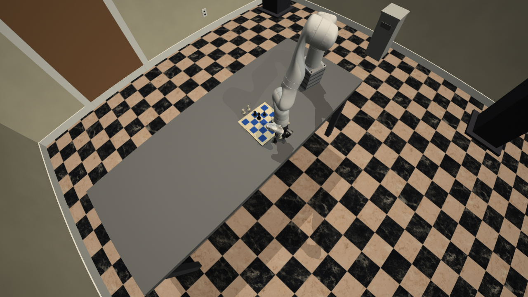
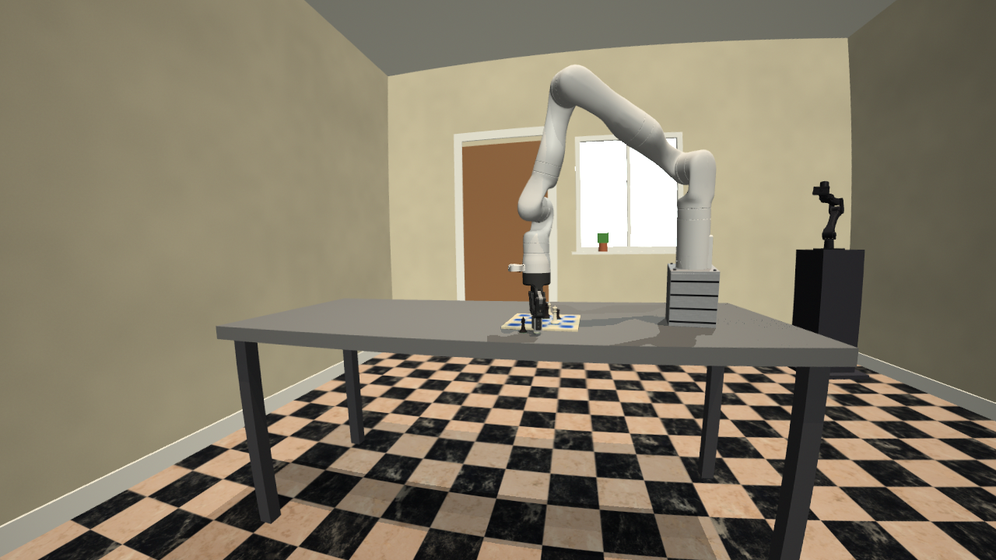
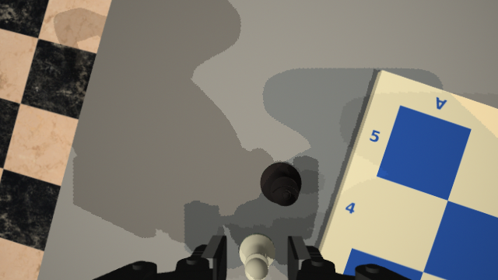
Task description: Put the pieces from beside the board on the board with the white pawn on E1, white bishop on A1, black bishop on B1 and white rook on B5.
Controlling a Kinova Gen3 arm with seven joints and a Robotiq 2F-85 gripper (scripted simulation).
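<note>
My gripper is now 1 cm above the white pawn. From my hand the other things lie so: chessboard: 1 cm behind, 14 cm to the right, 2 cm below; tall white piece: 5 cm behind, 10 cm to the right, 1 cm above; black bishop: 4 cm ahead.
</note>
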